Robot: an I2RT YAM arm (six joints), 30 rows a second.
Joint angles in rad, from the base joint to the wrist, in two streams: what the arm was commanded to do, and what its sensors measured. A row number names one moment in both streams.
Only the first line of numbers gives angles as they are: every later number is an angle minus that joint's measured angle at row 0.
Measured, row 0:
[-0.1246 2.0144 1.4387 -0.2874 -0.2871 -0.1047]
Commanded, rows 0 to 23:
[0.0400 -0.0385 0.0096 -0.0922 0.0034 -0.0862]
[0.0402 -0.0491 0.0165 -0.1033 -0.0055 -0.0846]
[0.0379 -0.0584 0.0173 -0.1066 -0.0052 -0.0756]
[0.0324 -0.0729 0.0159 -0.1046 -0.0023 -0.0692]
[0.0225 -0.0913 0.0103 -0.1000 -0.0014 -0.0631]
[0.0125 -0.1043 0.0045 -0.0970 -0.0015 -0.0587]
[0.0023 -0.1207 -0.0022 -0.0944 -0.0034 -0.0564]
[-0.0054 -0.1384 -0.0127 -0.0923 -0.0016 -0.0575]
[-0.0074 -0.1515 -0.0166 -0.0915 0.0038 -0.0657]
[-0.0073 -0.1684 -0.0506 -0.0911 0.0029 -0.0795]
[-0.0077 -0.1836 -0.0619 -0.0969 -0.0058 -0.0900]
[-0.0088 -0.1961 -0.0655 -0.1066 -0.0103 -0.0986]
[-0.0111 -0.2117 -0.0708 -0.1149 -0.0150 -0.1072]
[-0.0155 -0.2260 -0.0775 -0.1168 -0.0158 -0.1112]
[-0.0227 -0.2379 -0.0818 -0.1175 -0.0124 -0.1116]
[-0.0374 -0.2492 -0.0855 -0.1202 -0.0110 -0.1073]
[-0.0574 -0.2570 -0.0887 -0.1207 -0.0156 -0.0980]
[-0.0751 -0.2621 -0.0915 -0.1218 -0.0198 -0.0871]
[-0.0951 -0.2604 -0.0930 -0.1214 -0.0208 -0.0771]
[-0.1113 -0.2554 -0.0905 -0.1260 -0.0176 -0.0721]
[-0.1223 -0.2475 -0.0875 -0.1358 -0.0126 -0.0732]
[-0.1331 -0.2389 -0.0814 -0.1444 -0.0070 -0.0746]
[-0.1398 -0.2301 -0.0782 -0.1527 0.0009 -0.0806]
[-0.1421 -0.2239 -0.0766 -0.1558 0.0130 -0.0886]
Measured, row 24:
[-0.1232 -0.2377 -0.0789 -0.1164 -0.0114 -0.0836]
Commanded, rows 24 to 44:
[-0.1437 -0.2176 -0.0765 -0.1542 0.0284 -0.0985]
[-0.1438 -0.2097 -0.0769 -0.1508 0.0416 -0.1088]
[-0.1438 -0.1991 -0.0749 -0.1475 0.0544 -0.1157]
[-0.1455 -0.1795 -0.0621 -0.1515 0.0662 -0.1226]
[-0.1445 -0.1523 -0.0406 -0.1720 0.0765 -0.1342]
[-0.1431 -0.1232 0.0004 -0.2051 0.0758 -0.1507]
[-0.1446 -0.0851 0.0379 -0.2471 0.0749 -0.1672]
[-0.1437 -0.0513 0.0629 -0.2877 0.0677 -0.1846]
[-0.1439 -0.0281 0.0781 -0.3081 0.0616 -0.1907]
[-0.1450 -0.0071 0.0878 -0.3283 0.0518 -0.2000]
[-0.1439 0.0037 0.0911 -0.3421 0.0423 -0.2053]
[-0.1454 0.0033 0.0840 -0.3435 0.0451 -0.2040]
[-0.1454 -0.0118 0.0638 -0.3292 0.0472 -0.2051]
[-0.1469 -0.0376 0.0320 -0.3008 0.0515 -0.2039]
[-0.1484 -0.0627 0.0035 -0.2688 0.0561 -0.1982]
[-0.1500 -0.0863 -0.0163 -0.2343 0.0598 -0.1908]
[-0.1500 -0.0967 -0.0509 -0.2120 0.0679 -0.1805]
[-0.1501 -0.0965 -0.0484 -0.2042 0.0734 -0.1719]
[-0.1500 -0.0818 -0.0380 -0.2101 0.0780 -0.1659]
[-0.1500 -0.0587 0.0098 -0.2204 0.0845 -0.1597]
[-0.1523 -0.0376 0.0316 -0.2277 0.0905 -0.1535]
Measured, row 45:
[-0.1506 -0.0530 -0.0175 -0.2381 0.0611 -0.1751]
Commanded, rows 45 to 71:
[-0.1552 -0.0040 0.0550 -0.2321 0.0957 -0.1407]
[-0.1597 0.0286 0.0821 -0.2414 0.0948 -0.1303]
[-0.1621 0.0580 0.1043 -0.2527 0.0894 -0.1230]
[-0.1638 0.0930 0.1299 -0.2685 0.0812 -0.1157]
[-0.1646 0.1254 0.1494 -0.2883 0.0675 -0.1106]
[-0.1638 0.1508 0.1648 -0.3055 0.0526 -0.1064]
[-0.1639 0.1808 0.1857 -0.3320 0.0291 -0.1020]
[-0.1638 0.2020 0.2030 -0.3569 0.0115 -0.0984]
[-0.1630 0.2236 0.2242 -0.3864 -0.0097 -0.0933]
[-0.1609 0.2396 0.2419 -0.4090 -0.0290 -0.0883]
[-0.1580 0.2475 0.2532 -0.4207 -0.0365 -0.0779]
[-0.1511 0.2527 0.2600 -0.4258 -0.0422 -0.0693]
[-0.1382 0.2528 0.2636 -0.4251 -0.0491 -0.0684]
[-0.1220 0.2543 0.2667 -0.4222 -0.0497 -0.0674]
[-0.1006 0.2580 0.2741 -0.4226 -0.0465 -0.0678]
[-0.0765 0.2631 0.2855 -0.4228 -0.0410 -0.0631]
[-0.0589 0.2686 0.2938 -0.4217 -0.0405 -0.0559]
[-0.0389 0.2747 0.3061 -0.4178 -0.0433 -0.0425]
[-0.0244 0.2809 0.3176 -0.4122 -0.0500 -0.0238]
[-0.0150 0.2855 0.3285 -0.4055 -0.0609 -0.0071]
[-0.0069 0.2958 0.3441 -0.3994 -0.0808 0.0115]
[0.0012 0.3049 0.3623 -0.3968 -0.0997 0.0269]
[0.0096 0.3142 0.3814 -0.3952 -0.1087 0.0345]
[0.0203 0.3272 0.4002 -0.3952 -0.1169 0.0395]
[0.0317 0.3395 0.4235 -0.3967 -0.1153 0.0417]
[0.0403 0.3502 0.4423 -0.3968 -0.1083 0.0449]
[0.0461 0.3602 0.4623 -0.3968 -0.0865 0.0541]
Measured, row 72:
[0.0298 0.3052 0.4273 -0.3479 -0.0770 0.0057]
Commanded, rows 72 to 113:
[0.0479 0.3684 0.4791 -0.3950 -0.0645 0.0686]
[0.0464 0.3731 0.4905 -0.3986 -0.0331 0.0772]
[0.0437 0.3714 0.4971 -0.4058 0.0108 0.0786]
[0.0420 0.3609 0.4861 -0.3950 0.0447 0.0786]
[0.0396 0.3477 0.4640 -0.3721 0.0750 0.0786]
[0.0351 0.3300 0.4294 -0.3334 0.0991 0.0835]
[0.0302 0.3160 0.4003 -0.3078 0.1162 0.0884]
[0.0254 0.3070 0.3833 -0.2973 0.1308 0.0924]
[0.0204 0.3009 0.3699 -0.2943 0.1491 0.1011]
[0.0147 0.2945 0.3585 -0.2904 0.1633 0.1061]
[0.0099 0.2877 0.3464 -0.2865 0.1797 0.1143]
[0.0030 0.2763 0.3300 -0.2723 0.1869 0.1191]
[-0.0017 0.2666 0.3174 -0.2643 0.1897 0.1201]
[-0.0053 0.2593 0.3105 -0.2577 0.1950 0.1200]
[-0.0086 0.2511 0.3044 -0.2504 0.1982 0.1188]
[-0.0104 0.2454 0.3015 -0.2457 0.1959 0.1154]
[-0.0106 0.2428 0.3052 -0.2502 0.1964 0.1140]
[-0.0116 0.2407 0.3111 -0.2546 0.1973 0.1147]
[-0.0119 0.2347 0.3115 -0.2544 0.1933 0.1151]
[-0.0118 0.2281 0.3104 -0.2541 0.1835 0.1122]
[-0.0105 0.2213 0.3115 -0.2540 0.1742 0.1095]
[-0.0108 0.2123 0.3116 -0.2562 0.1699 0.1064]
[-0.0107 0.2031 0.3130 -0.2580 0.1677 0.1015]
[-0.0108 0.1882 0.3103 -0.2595 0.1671 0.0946]
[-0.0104 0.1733 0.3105 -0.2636 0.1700 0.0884]
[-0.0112 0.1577 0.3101 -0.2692 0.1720 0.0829]
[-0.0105 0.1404 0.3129 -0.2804 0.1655 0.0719]
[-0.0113 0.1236 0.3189 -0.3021 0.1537 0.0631]
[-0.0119 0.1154 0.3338 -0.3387 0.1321 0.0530]
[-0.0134 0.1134 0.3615 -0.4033 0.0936 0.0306]
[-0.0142 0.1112 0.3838 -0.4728 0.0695 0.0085]
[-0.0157 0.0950 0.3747 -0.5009 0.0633 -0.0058]
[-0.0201 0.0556 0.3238 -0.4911 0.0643 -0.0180]
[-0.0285 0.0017 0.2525 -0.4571 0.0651 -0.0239]
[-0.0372 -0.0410 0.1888 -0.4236 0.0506 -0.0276]
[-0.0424 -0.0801 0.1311 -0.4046 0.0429 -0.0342]
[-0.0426 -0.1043 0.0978 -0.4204 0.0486 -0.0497]
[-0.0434 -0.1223 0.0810 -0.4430 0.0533 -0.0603]
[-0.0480 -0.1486 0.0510 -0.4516 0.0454 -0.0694]
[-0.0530 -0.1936 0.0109 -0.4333 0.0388 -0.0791]
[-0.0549 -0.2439 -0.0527 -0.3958 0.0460 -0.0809]
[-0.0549 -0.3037 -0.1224 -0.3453 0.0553 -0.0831]
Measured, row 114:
[-0.0473 -0.2064 -0.0236 -0.3685 0.0588 -0.0427]
